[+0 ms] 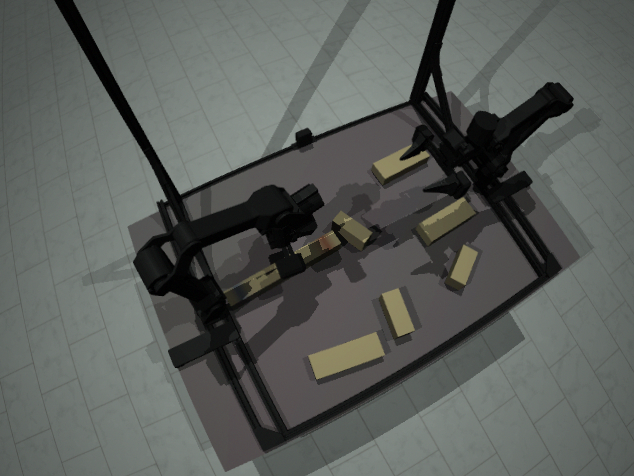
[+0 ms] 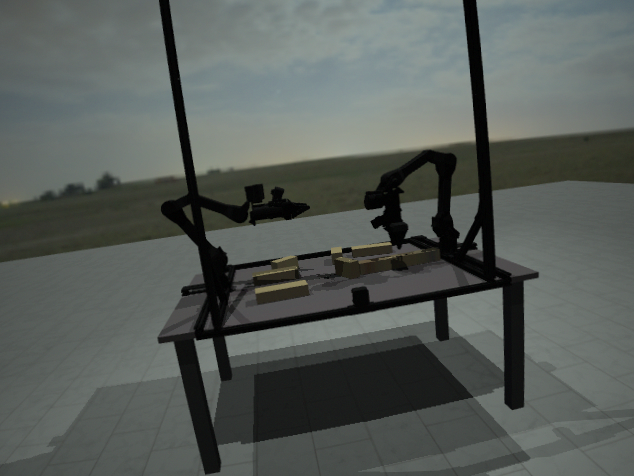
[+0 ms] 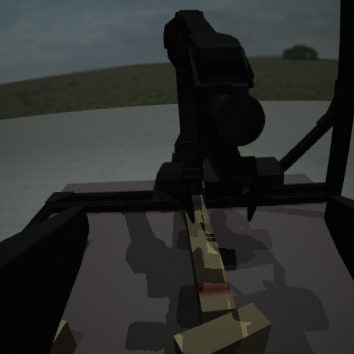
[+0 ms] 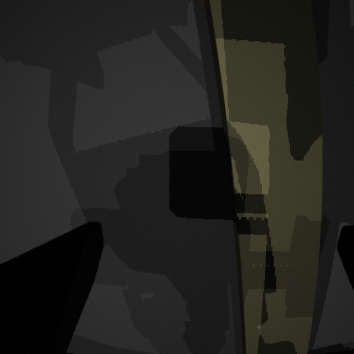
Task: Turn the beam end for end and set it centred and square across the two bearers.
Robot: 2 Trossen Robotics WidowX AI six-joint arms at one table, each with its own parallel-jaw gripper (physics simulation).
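Frame: origin at the left arm's base, x ahead, y left, z up, level; centimetres.
Seen in the pictures: left gripper, between the fingertips: [image 1: 411, 174] [image 2: 308, 205] [image 3: 208, 213]; right gripper, between the fingertips: [image 1: 281, 249] [image 2: 396, 247] [image 3: 220, 221] [image 4: 224, 237]; left arm's base, origin of its link: [image 1: 484, 175]; right arm's base, origin of its link: [image 1: 212, 310] [image 2: 448, 252].
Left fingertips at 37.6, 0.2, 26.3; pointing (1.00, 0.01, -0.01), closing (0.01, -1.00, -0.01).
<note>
Pixels of each thing's top centre, then the offset from my left fingertips to it, as dx, dy, dz. "*": a spot on its surface instead.
- long beam, centre of its top: [image 4: 279, 217] [image 3: 201, 236] [image 1: 282, 267] [image 2: 398, 255] +32.4, -1.5, -23.8
- short block, centre of its top: [image 3: 223, 330] [image 1: 352, 226] [image 2: 345, 259] +11.2, -2.7, -21.9
- small black box, a spot on its surface: [image 2: 360, 296] [image 1: 302, 133] * +7.9, -38.5, -24.8
The long beam [image 1: 257, 284] [image 2: 429, 255] [image 3: 207, 260] [image 4: 297, 185] lies on the table, a red band near its mid-table end and a dark bluish patch near the other. A short block [image 1: 354, 231] [image 2: 348, 267] [image 3: 220, 331] lies askew close to the banded end. Two similar blocks, one [image 1: 393, 166] [image 2: 281, 292] and another [image 1: 446, 221] [image 2: 276, 275], lie roughly parallel; which blocks are the bearers I cannot tell. My right gripper [image 2: 398, 246] [image 3: 220, 221] [image 4: 224, 237] is open, pointing down low over the beam. My left gripper [image 1: 413, 173] [image 2: 306, 208] [image 3: 208, 213] is open, empty, held level and high.
More blocks lie about: a short one [image 1: 463, 266] [image 2: 284, 262], another [image 1: 396, 312] [image 2: 336, 254], and a longer one [image 1: 346, 355] [image 2: 371, 250]. A black frame rail [image 1: 358, 404] borders the table. A small black box [image 1: 304, 137] [image 2: 360, 296] sits on the opposite rail.
</note>
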